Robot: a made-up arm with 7 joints.
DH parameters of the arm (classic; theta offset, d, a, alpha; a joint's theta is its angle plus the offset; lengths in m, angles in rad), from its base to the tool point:
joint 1: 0 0.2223 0 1.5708
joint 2: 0 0.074 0 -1.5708
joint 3: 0 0.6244 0.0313 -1.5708
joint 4: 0 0.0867 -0.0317 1.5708
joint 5: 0 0.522 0 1.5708
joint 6: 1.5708 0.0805 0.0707 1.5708
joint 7: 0 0.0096 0 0
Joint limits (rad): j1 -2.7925..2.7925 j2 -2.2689..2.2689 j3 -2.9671..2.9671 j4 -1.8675..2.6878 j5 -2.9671..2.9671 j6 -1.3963..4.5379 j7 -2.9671..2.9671
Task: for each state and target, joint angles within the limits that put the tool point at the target. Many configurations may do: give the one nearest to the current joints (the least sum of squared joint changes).
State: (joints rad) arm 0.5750 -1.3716 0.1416 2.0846 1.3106 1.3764 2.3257
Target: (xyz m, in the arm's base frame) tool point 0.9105 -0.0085 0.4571
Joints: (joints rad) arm 0.2011 -0.6675 -0.1940 1.3385 1.1559 1.3635 2.3257
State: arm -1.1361 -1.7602 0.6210 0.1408 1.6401 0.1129 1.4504
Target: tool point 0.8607 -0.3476 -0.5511
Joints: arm -0.5049 -2.1859 0.5967 0.1842 1.6728 0.0945 1.4504
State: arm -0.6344 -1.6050 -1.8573 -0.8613 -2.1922 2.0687 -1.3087
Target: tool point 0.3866 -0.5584 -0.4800
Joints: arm -1.1431 -1.9696 -2.2296 -0.8967 -2.2104 2.0976 -1.3087
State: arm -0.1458 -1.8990 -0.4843 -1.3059 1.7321 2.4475 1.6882
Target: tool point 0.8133 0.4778 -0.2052
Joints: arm 0.4075 -2.1796 -0.6054 -0.7713 1.8384 2.3119 1.6882
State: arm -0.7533 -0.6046 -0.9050 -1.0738 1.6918 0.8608 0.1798
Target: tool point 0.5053 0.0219 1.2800
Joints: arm -0.2176 -0.4886 -0.9280 -0.5015 1.7777 0.6232 0.1798
